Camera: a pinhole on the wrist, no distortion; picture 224 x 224 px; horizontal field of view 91.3 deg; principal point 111.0 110.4 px. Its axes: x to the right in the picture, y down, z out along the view. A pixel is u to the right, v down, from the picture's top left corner.
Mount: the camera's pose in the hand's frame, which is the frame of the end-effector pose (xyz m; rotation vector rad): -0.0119 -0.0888 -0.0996 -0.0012 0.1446 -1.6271
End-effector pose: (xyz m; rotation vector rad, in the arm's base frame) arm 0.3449 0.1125 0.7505 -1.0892 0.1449 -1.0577
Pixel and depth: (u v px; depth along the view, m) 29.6 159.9 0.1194
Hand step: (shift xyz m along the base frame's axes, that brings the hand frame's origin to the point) 0.0339 -0.0307 0.0441
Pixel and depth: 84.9 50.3 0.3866
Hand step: 0.0662 0.3401 0.1052
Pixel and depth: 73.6 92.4 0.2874
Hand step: 0.0886 0.1488 0.1018
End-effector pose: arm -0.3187 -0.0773 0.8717 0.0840 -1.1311 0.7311
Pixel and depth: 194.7 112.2 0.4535
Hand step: 0.0216 -0.4911 0.2949
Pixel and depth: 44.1 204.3 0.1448
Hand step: 0.0092 0.0306 0.1339
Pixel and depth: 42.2 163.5 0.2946
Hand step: -0.1514 0.0470 0.2117
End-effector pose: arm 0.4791 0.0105 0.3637 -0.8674 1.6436 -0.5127
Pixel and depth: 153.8 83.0 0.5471
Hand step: 0.5210 -0.0808 0.2116
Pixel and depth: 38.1 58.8 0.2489
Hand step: 0.1574 0.1309 -0.0258
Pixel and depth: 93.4 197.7 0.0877
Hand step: 0.0009 -0.1077 0.0254
